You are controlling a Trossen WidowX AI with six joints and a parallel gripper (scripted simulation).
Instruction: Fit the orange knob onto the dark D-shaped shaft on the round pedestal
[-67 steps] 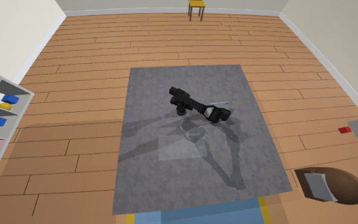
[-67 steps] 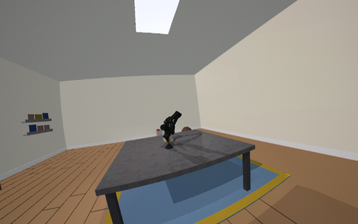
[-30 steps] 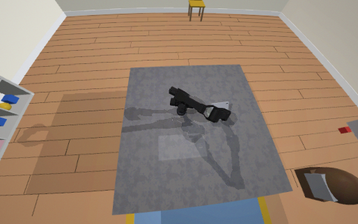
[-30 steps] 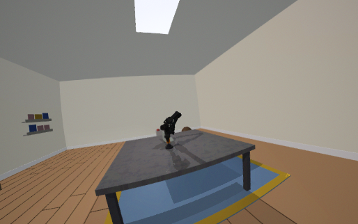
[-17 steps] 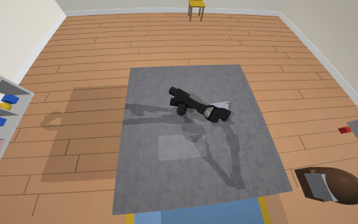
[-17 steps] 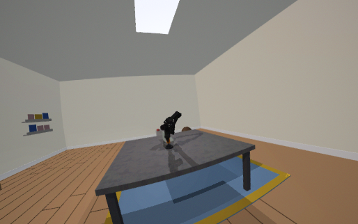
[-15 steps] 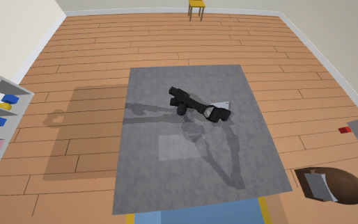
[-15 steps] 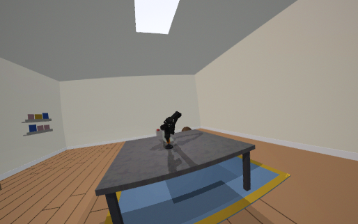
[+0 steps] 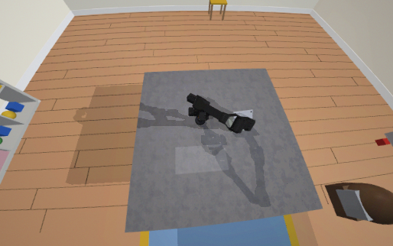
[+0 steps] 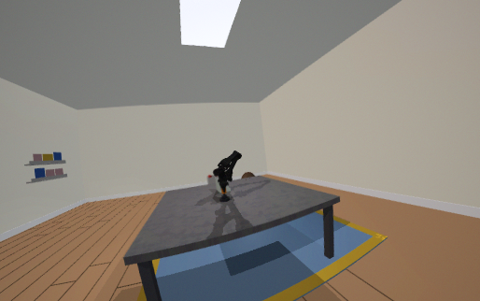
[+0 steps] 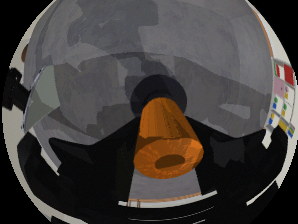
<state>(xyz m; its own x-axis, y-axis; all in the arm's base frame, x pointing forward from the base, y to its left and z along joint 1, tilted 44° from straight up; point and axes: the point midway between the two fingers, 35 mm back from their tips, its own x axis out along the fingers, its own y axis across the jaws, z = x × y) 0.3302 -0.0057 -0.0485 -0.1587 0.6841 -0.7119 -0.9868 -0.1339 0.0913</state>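
Now: gripper tip 20 mm below the orange knob. From my gripper tip the other things lie so: dark round pedestal (40 mm below).
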